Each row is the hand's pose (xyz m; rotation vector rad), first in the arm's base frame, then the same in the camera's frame.
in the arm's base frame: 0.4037 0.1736 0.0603 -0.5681 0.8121 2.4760
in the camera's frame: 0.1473 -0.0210 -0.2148 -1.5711 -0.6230 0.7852
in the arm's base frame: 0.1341 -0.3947 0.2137 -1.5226 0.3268 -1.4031
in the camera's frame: 0.2432 -0.2504 -0.8126 0.7834 -0.0390 -2.1036
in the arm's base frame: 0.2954 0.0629 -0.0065 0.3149 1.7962 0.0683
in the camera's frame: 0.2711 -0.0281 -0.3291 0.8155 -0.2502 0.4919
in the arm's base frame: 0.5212 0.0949 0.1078 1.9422 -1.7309 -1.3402
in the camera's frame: 0.0902 -0.1585 -0.2052 -1.3432 0.8369 -0.1834
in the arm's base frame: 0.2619 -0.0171 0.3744 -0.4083 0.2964 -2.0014
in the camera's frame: -0.0452 -0.0613 -0.5560 2.0420 -0.1323 -1.6975
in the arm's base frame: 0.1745 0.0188 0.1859 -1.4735 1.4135 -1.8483
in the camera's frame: 0.1435 0.0235 -0.5152 0.9822 0.9913 -1.5059
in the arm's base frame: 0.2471 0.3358 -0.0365 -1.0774 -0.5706 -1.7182
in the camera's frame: 0.2384 0.2038 -0.1780 1.3084 -0.5983 -2.6589
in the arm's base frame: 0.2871 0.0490 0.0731 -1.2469 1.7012 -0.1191
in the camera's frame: 0.2046 -0.0321 -0.3756 0.1454 0.1836 -0.6331
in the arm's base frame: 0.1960 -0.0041 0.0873 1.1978 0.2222 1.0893
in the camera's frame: 0.2335 -0.0085 -0.4753 0.3127 -1.9122 1.4307
